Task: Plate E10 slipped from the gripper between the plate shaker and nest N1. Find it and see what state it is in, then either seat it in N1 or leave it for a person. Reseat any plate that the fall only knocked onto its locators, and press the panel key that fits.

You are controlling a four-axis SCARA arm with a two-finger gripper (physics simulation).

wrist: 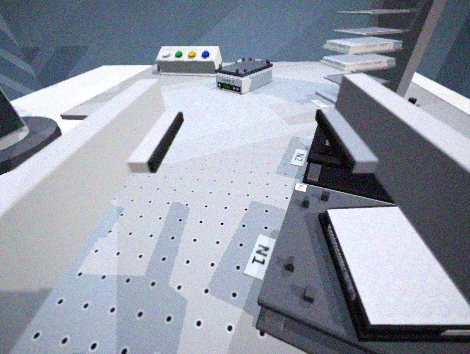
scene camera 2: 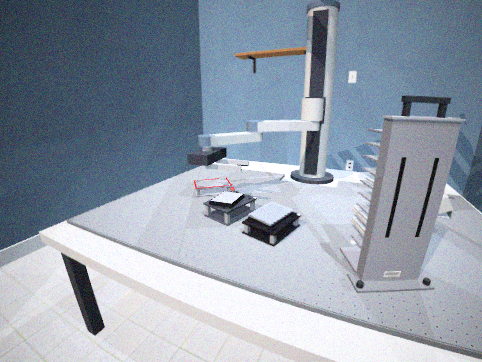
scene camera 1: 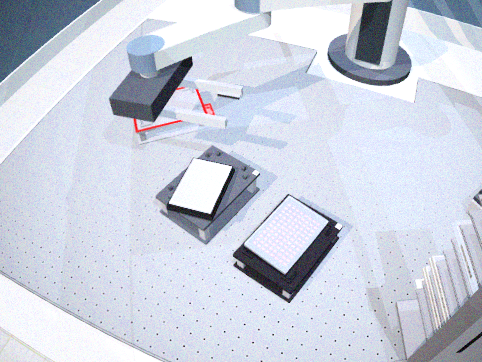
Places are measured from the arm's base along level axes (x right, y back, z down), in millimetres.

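Pixels of known places: gripper, between the fingertips: (wrist: 248,98) (scene camera 2: 245,166) (scene camera 1: 234,106); arm's base, origin of its link: (scene camera 2: 311,177) (scene camera 1: 369,60).
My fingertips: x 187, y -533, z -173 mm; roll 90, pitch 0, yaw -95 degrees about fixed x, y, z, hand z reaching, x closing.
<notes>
For each thing: its top centre in the pictures, then the offset to it from my fingertips. "spot": a spot on its surface instead.
- grey nest N1, centre of its top: (wrist: 403,254) (scene camera 1: 207,180) (scene camera 2: 230,197) dx +12, dy -105, dz +97 mm
- pale plate, centre of its top: (scene camera 1: 287,231) (scene camera 2: 271,210) dx -162, dy -156, dz +96 mm
- black nest N2, centre of its top: (wrist: 379,141) (scene camera 1: 290,238) (scene camera 2: 272,216) dx -168, dy -157, dz +112 mm
- key panel, centre of its top: (wrist: 187,47) dx -737, dy +282, dz +77 mm
- plate shaker, a spot on its surface: (wrist: 257,80) spot: dx -547, dy +24, dz +137 mm
Plate E10, white-topped with a black lower edge (scene camera 1: 201,187) (scene camera 2: 227,198) (wrist: 397,265), lies turned askew on grey nest N1 (scene camera 1: 239,186) (wrist: 305,235). Small dark locator pegs show on N1 beside it; whether its underside rests on any is hidden. A pale plate (scene camera 1: 286,233) (scene camera 2: 270,213) sits squarely on black nest N2 (scene camera 1: 260,265) (wrist: 345,182). My gripper (scene camera 1: 229,106) (scene camera 2: 240,165) (wrist: 248,98) is drawn in to shut, with a gap and nothing between its fingers. It hangs above the table behind N1, over the red-outlined stand's side. The key panel (wrist: 190,66) has white, green, yellow and blue keys.
The red-outlined stand (scene camera 1: 155,127) (scene camera 2: 231,183) is partly under my gripper. The plate shaker (wrist: 257,80) stands beside the panel, a green light on its front. A tall grey rack (scene camera 2: 412,200) with stacked plates stands at the right. The arm column (scene camera 1: 351,30) (scene camera 2: 329,75) rises at the back.
</notes>
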